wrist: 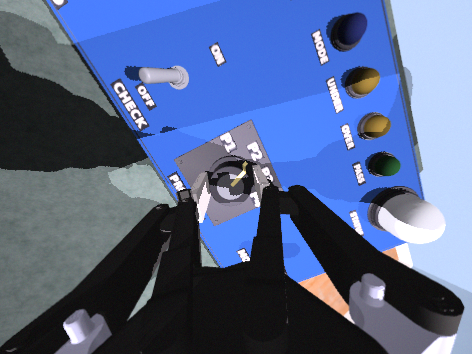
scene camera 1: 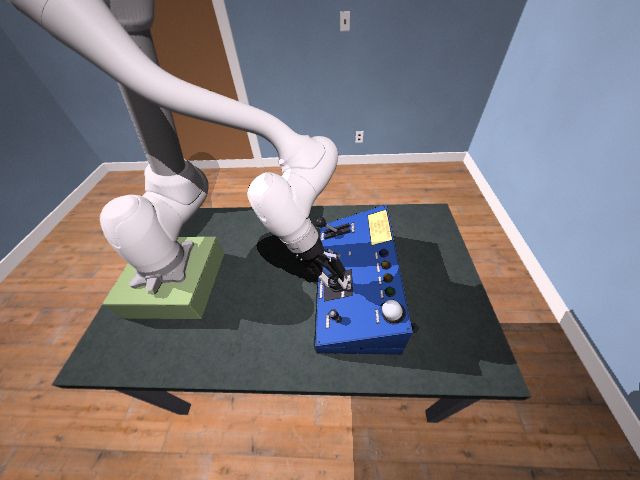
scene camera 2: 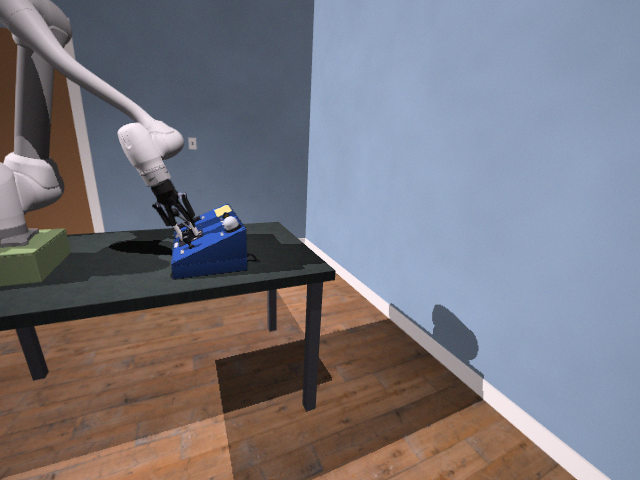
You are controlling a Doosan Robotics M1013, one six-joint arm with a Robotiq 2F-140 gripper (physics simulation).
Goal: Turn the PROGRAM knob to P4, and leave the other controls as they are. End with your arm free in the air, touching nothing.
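Places are measured from the arm's base along level axes (x ahead, y down, z left), in centimetres.
Where they show: gripper, between the fingertips: (wrist: 231, 179) (scene camera 1: 337, 284) (scene camera 2: 190, 236); arm's base, origin of its link: (scene camera 1: 164, 263) (scene camera 2: 0, 241).
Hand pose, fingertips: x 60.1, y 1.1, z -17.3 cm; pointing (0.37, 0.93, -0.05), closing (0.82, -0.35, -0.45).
Things, the pixels of their top centre, and the offset from my fingertips. "spot": a spot on its surface instead. Level surfaces: height alone.
- round dark PROGRAM knob, centre of its top: (wrist: 232, 187) dy -3.1, dx -1.0, dz +0.3 cm
- grey plate, height of its surface: dy +1.3 cm
- CHECK toggle, centre of its top: (wrist: 162, 66) dy -3.4, dx +0.4, dz +12.2 cm
- small lever, centre of its top: (scene camera 1: 336, 312) dy -4.1, dx -2.2, dz -11.7 cm
- black-balled lever, centre of its top: (scene camera 1: 319, 218) dy -7.1, dx -2.5, dz +24.7 cm
- white dome, a spot on its surface: (wrist: 412, 218) spot: dy -9.2, dx +11.2, dz -13.0 cm
The blue control panel (scene camera 1: 361, 333) (scene camera 2: 217, 258) (wrist: 275, 100) stands on the table. The round dark PROGRAM knob (wrist: 230, 189) sits on a grey plate (wrist: 197, 161) marked P1 to P4. Its yellow pointer (wrist: 239, 174) points toward P2 in the wrist view. My gripper (scene camera 1: 339, 283) (scene camera 2: 188, 236) (wrist: 231, 179) is shut on the knob, one light fingertip on each side. The right finger partly covers the P3 and P4 labels. The fingers hide much of the knob in the scene views.
The CHECK toggle (wrist: 160, 76) leans to OFF. A small lever (scene camera 1: 334, 316) stands near the knob, and a black-balled lever (scene camera 1: 320, 222) is at the panel's far end. Several coloured lamps and a white dome (scene camera 1: 392, 310) (scene camera 2: 230, 223) (wrist: 412, 218) line the raised side.
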